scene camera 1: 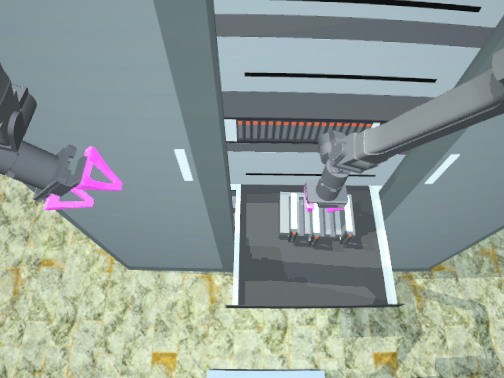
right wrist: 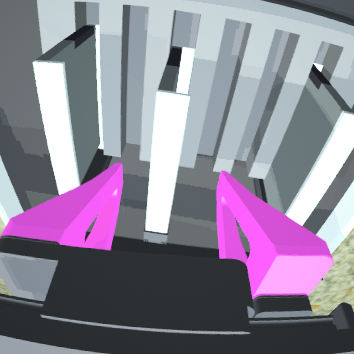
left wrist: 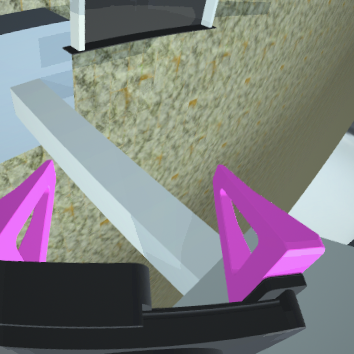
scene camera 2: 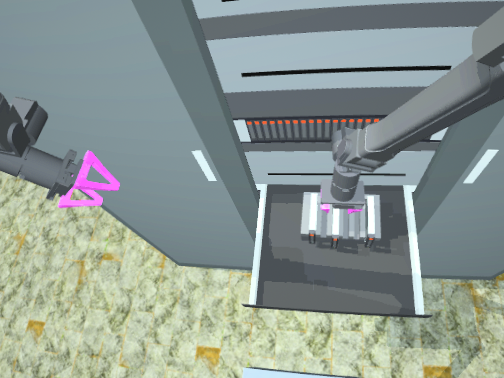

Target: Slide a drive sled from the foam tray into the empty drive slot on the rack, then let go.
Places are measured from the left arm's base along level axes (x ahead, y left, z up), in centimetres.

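Pixels of known places: left gripper, fingertip midpoint: [scene camera 1: 106, 195] [left wrist: 136, 169] [scene camera 2: 110, 195]; right gripper, fingertip midpoint: [scene camera 1: 317, 210] [right wrist: 170, 175] [scene camera 2: 338, 211].
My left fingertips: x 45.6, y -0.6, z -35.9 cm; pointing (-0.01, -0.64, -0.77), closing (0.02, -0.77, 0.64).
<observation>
Behind a point stands the place of what it marks.
The pale foam tray [scene camera 1: 284, 215] {x 59.0, y -35.4, z -74.6 cm} [scene camera 2: 306, 215] {x 59.2, y -35.4, z -74.6 cm} [right wrist: 110, 20] {x 64.1, y -39.1, z -74.6 cm} holds three upright drive sleds. The middle sled [scene camera 1: 316, 225] {x 53.8, y -43.3, z -69.1 cm} [scene camera 2: 335, 225] {x 54.2, y -43.2, z -69.2 cm} [right wrist: 167, 160] {x 58.4, y -43.6, z -69.1 cm} stands between the parted fingers of my right gripper [scene camera 1: 322, 209] {x 58.0, y -43.9, z -68.4 cm} [scene camera 2: 340, 210] {x 58.0, y -43.9, z -68.4 cm} [right wrist: 170, 175] {x 58.0, y -43.9, z -68.4 cm}, with a gap on each side. The second sled [scene camera 1: 294, 215] {x 56.7, y -37.5, z -69.2 cm} [scene camera 2: 313, 215] {x 56.9, y -37.5, z -69.1 cm} [right wrist: 55, 115] {x 60.5, y -37.6, z -69.1 cm} and third sled [scene camera 1: 349, 215] {x 56.8, y -52.8, z -69.1 cm} [scene camera 2: 371, 215] {x 57.2, y -52.5, z -69.1 cm} [right wrist: 325, 160] {x 59.9, y -52.1, z -69.1 cm} stand outside the fingers. My left gripper [scene camera 1: 107, 195] {x 45.6, y -0.6, z -35.9 cm} [scene camera 2: 110, 194] {x 45.6, y -0.6, z -35.9 cm} [left wrist: 136, 169] {x 45.6, y -0.6, z -35.9 cm} is open and empty. The rack's drive row [scene camera 1: 280, 131] {x 70.1, y -32.5, z -49.6 cm} [scene camera 2: 295, 131] {x 70.0, y -33.3, z -50.0 cm} is partly hidden by the right arm; I cannot make out the empty slot.
The foam tray lies in a pulled-out drawer [scene camera 1: 236, 250] {x 49.1, y -21.7, z -76.9 cm} [scene camera 2: 257, 250] {x 49.0, y -21.9, z -76.9 cm} with raised side walls, below the drive row. Wide grey cabinet panels [scene camera 1: 110, 100] {x 68.1, y 4.0, z -36.8 cm} [scene camera 2: 100, 90] {x 68.1, y 6.8, z -31.1 cm} flank the rack. A long pale bar [left wrist: 115, 175] {x -9.3, y -31.7, z -76.5 cm} crosses the left wrist view, beyond the fingers.
</observation>
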